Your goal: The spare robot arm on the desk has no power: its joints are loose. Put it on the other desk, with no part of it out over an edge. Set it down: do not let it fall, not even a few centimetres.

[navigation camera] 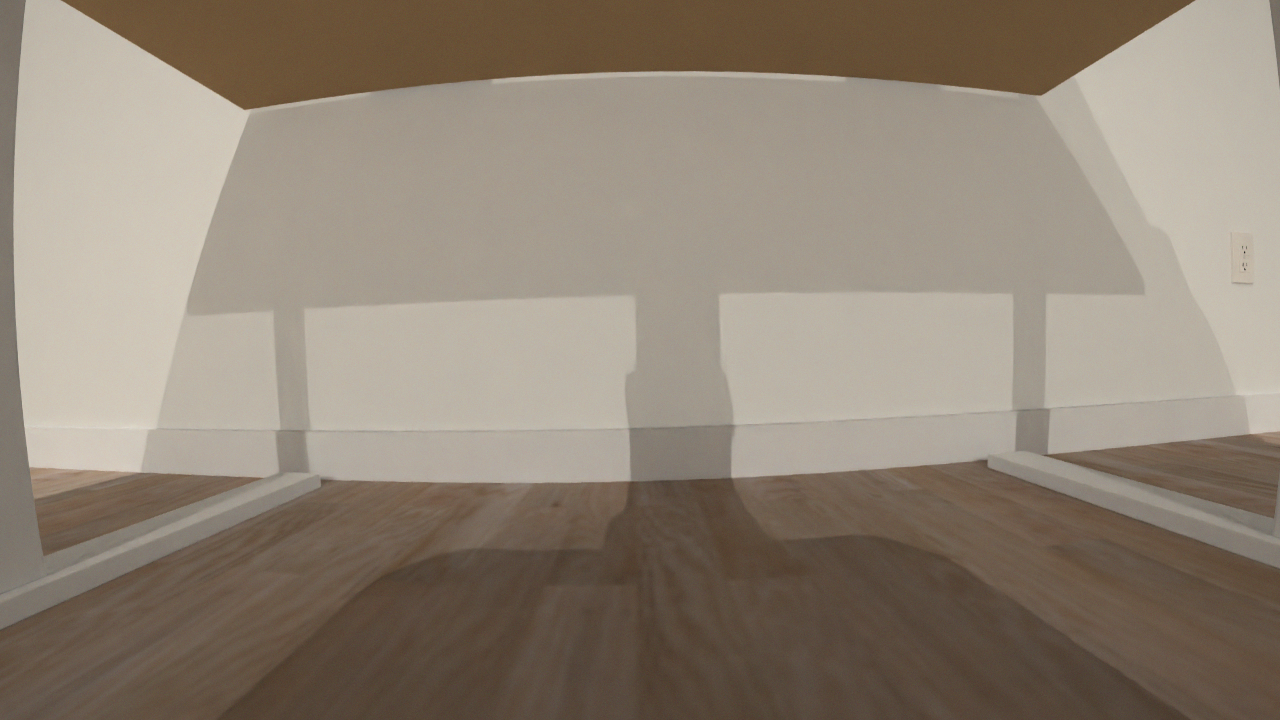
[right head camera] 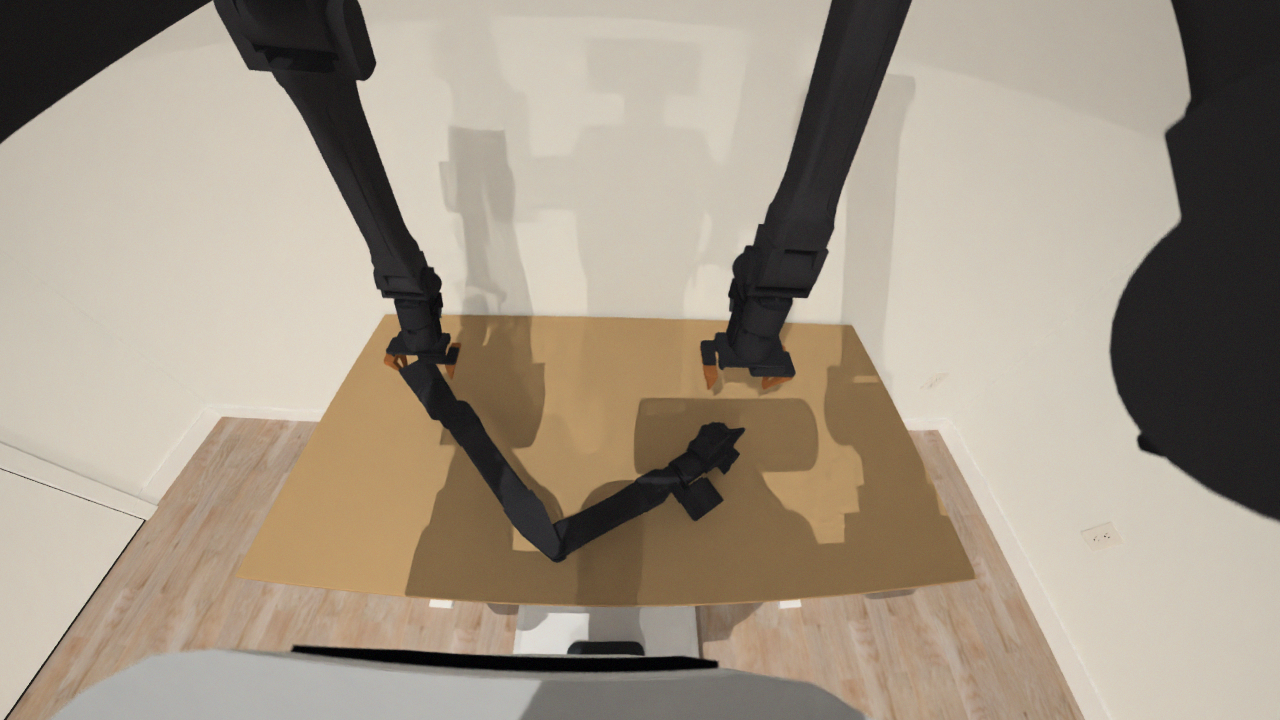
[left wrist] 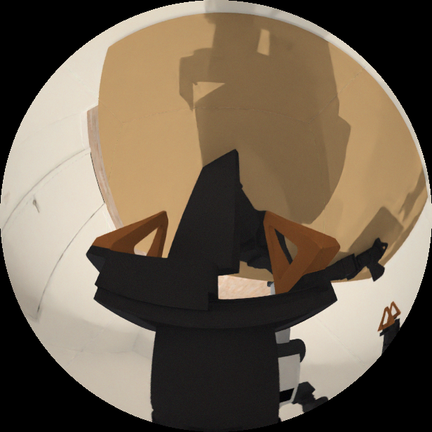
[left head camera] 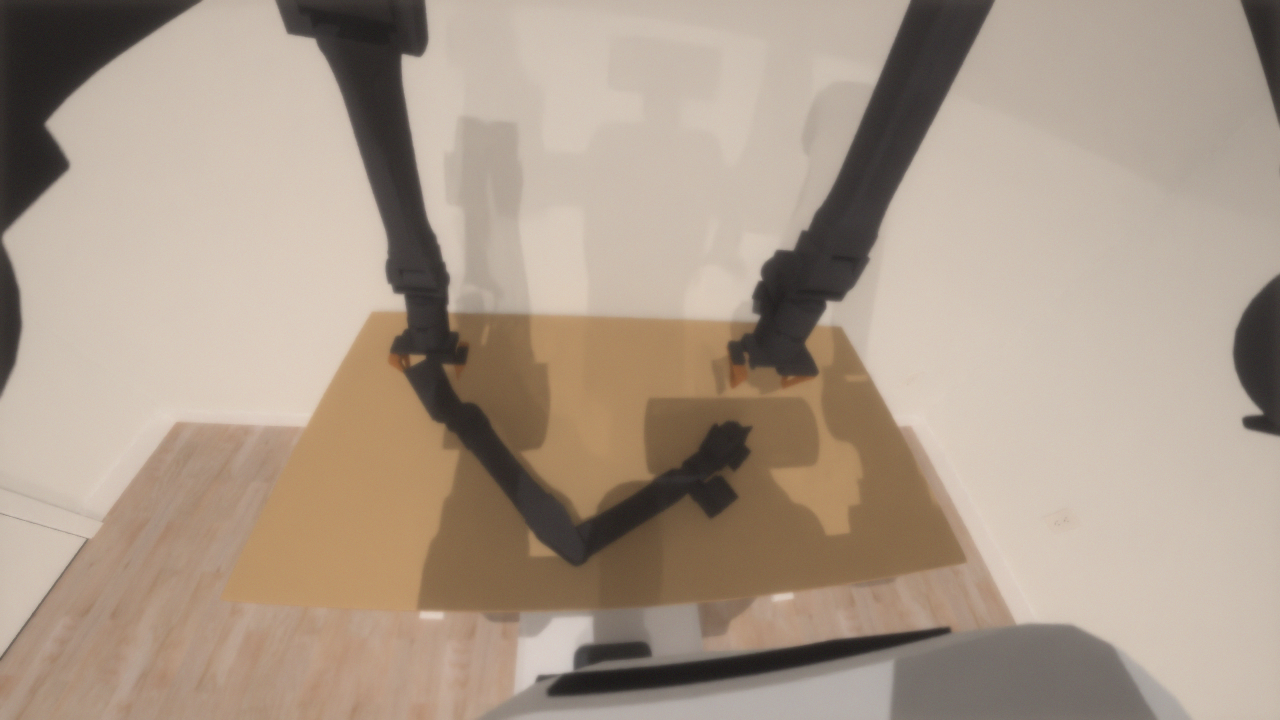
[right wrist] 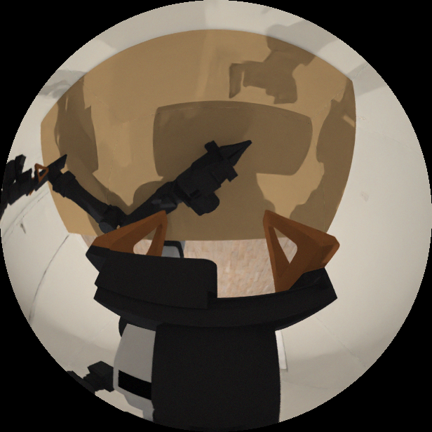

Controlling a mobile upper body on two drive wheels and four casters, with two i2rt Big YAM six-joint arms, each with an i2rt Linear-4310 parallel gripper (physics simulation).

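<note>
The black spare arm (left head camera: 496, 456) (right head camera: 483, 452) lies bent in a V on the tan desk (left head camera: 313, 537) (right head camera: 322, 537) (left wrist: 140, 100) (right wrist: 120, 90). Its flat end plate (left wrist: 212, 215) is at the far left, its elbow near the front edge, its clawed end (right wrist: 200, 180) right of centre. My left gripper (left head camera: 429, 365) (right head camera: 420, 367) (left wrist: 215, 216) is open at the end plate, which stands between its spread orange fingers in the left wrist view, with gaps at both sides. My right gripper (left head camera: 763, 383) (right head camera: 741, 385) (right wrist: 214, 215) is open and empty, beyond the clawed end. The other desk does not show.
A wall (left head camera: 554, 223) (right head camera: 554, 241) rises behind the desk, with walls at both sides. Below the desk, the navigation camera shows two pale desk feet (navigation camera: 179, 537) (navigation camera: 1118, 497) on the wooden floor (navigation camera: 537, 555). My grey body (left head camera: 805, 680) (right head camera: 402, 694) is at the front.
</note>
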